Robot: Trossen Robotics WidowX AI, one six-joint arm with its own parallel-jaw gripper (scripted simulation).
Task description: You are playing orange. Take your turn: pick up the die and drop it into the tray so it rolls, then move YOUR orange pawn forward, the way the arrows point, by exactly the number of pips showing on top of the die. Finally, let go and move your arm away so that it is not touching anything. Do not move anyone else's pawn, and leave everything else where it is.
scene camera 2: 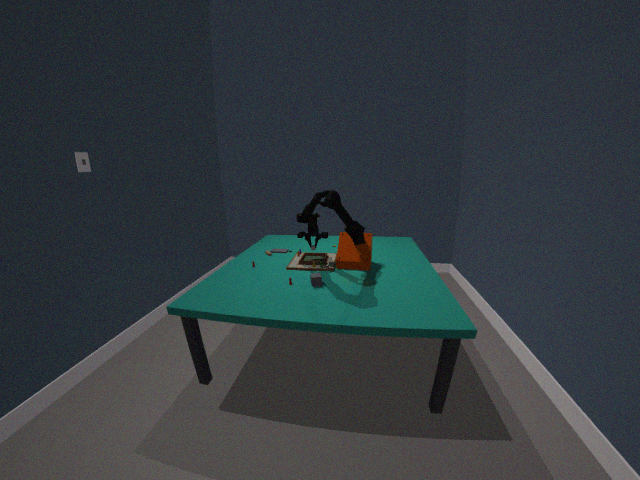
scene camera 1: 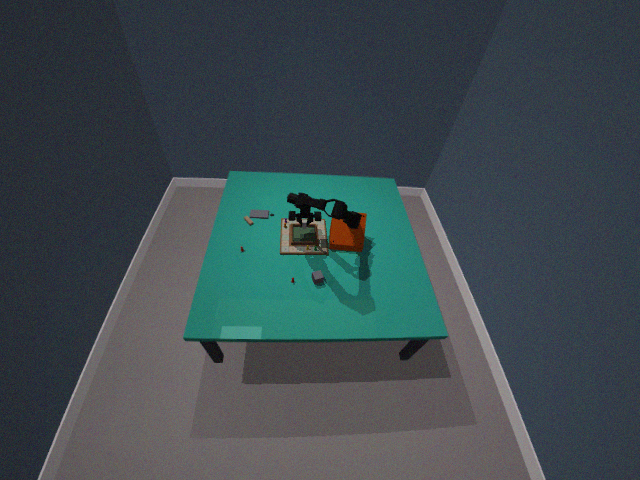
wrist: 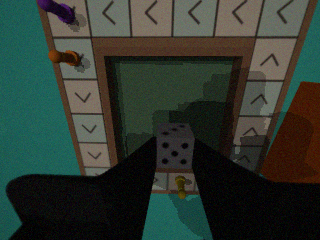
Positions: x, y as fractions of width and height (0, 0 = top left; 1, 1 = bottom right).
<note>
The gripper (wrist: 0.54, 0.59) holds a grey die (wrist: 0.55, 0.59). Also in view: a dark green tray (wrist: 0.47, 0.38).
</note>
